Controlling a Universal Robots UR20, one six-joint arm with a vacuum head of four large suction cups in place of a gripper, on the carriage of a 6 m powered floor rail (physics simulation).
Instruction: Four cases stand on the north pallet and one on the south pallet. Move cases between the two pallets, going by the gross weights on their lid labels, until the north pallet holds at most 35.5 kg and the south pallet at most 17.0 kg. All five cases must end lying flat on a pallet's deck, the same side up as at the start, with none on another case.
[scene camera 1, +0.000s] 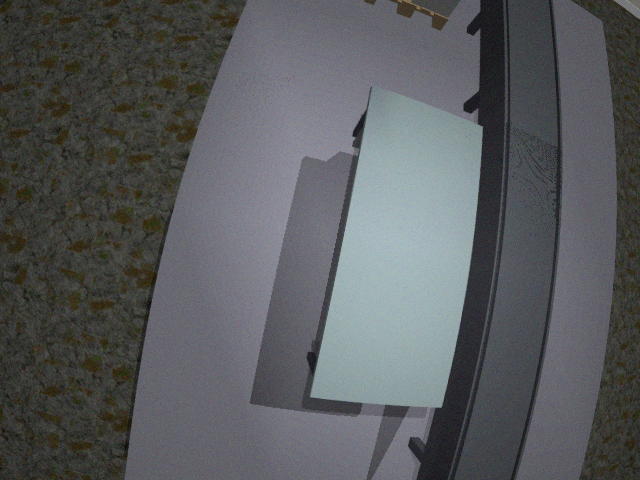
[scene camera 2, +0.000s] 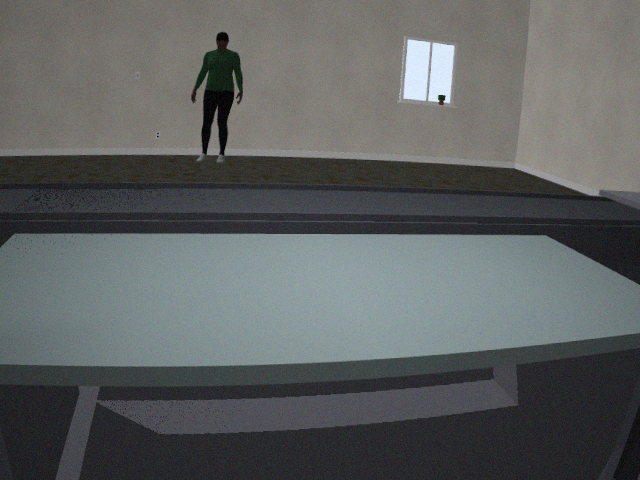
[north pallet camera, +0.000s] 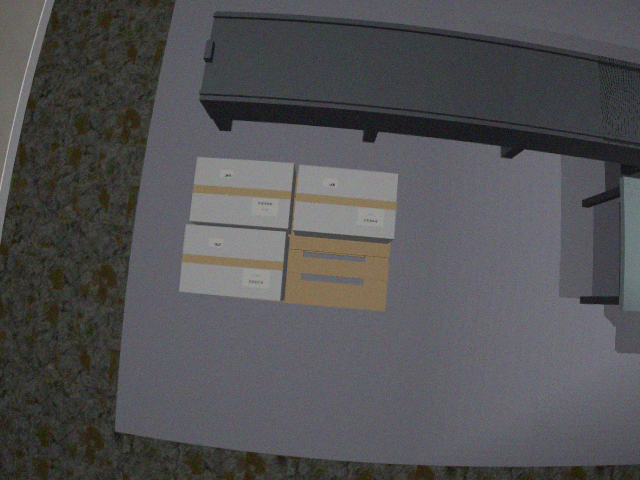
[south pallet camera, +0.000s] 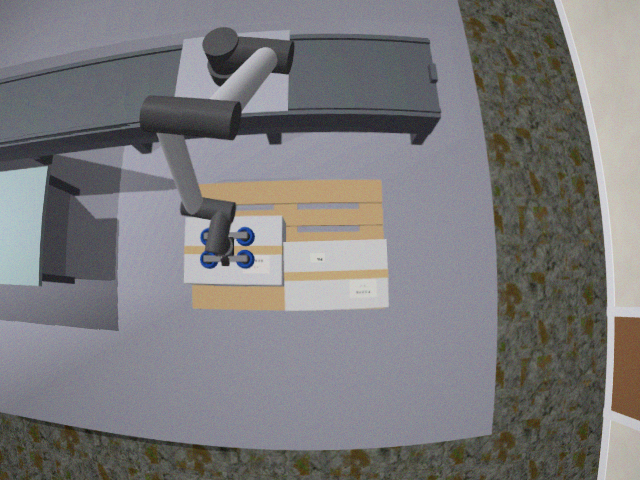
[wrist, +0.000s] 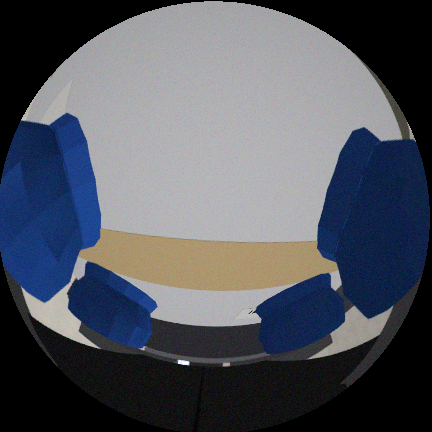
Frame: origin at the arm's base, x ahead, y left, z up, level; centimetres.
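Where they show: hand at its tool point: (wrist: 207, 253); arm's base at its link origin: (south pallet camera: 231, 71).
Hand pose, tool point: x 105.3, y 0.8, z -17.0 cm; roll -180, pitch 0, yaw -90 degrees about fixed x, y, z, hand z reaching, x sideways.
Observation:
Each offset is from my tool point to the top centre of the thing. Level surfaces: height alone.
On the north pallet (north pallet camera: 336, 298), three white taped cases lie flat: far left (north pallet camera: 240, 210), far right (north pallet camera: 343, 211) and near left (north pallet camera: 230, 272). The near right deck is bare. On the south pallet (south pallet camera: 336, 192), one case @[dx +15.0, dy +60.0, dz -0.5 cm] (south pallet camera: 330, 258) lies flat at the near right. My suction head (south pallet camera: 227, 246) (wrist: 207, 240) is on the lid of another case @[dx +0.9, dy +2.2, dz +2.5 cm] (south pallet camera: 196, 273) (wrist: 215, 125), over the pallet's left half. This case is level and beside the other; whether its underside touches the deck is hidden. The weights on the lid labels are too small to read.
A pale table @[dz +13.0 cm] (scene camera 1: 398, 248) (scene camera 2: 310, 299) (north pallet camera: 630, 242) (south pallet camera: 20, 227) stands between the pallets. The floor rail (scene camera 1: 527, 258) (north pallet camera: 387, 67) (south pallet camera: 361, 77) runs behind them. A person in green (scene camera 2: 221, 72) stands by the far wall. Bare deck shows behind both south cases.

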